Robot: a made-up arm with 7 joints. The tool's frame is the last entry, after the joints. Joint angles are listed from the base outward. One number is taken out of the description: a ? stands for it. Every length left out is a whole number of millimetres.
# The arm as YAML. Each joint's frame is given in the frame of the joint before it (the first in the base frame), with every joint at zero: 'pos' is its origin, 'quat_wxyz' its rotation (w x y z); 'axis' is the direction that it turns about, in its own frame. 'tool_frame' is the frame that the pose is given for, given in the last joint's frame.
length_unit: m
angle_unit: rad
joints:
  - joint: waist
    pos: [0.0, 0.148, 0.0]
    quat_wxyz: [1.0, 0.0, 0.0, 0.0]
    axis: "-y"
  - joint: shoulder
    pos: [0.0, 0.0, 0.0]
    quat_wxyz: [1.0, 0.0, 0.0, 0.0]
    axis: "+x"
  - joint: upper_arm
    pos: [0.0, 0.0, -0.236]
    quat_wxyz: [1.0, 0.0, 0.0, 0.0]
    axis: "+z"
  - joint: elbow
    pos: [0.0, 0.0, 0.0]
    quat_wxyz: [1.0, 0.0, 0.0, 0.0]
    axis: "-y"
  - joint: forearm
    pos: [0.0, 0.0, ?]
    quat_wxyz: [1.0, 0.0, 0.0, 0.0]
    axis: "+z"
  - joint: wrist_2
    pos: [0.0, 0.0, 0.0]
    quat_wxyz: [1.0, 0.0, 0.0, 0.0]
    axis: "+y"
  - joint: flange
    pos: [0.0, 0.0, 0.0]
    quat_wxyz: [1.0, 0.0, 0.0, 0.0]
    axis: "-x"
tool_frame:
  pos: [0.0, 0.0, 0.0]
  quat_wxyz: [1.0, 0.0, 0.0, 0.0]
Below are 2 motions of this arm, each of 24 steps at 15 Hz.
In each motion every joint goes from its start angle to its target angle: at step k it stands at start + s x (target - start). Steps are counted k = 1, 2, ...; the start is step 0. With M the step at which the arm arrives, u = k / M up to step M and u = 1 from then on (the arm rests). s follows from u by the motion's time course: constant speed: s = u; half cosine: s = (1 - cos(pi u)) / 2; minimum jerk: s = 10 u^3 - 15 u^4 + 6 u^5.
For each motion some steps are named. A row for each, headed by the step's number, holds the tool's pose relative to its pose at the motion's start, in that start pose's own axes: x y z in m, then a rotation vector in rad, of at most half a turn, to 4 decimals.
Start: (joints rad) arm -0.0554 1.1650 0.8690 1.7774 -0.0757 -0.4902 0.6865
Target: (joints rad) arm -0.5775 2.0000 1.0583 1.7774 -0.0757 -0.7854 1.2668
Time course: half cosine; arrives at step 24
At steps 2, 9, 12, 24:
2: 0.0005 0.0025 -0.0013 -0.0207 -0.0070 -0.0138
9: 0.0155 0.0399 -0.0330 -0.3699 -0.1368 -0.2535
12: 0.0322 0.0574 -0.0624 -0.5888 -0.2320 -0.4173
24: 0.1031 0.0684 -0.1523 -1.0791 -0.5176 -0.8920

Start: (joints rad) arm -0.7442 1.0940 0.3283 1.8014 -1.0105 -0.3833 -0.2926
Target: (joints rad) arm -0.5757 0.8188 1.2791 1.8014 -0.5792 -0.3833 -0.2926
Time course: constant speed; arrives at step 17
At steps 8, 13, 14, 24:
8: -0.0633 0.0592 0.0460 0.3576 0.4457 -0.0483
13: -0.0812 0.0910 0.0988 0.5957 0.7025 -0.0950
14: -0.0823 0.0964 0.1108 0.6442 0.7517 -0.1067
24: -0.0801 0.1104 0.1485 0.7904 0.8945 -0.1476

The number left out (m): -0.245
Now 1 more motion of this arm.
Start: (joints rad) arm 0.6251 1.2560 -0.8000 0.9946 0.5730 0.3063 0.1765
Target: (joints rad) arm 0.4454 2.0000 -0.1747 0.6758 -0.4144 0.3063 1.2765
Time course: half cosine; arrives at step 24
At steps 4, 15, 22, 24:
4: -0.0082 0.0243 0.0106 0.0140 0.0386 -0.0457
15: -0.0345 0.2114 0.1784 0.1023 0.6108 -0.2713
22: -0.0121 0.2618 0.2827 0.1419 0.9192 -0.1929
24: -0.0101 0.2638 0.2890 0.1446 0.9360 -0.1843

